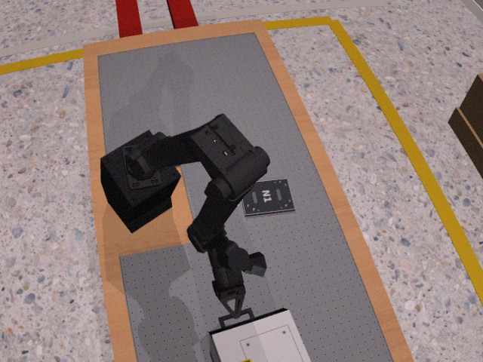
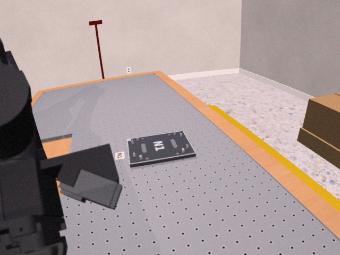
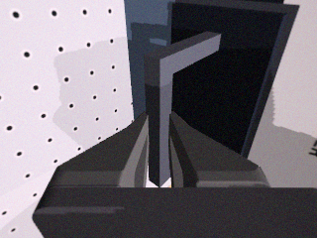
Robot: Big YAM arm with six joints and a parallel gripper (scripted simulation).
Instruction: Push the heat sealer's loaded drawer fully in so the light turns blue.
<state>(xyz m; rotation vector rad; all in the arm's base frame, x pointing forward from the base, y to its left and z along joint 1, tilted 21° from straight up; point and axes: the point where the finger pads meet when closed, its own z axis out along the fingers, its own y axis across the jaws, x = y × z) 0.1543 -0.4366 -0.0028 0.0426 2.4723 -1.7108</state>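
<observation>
Now: the black drawer 12 cm to the right of my hand and 1 cm below it.
</observation>
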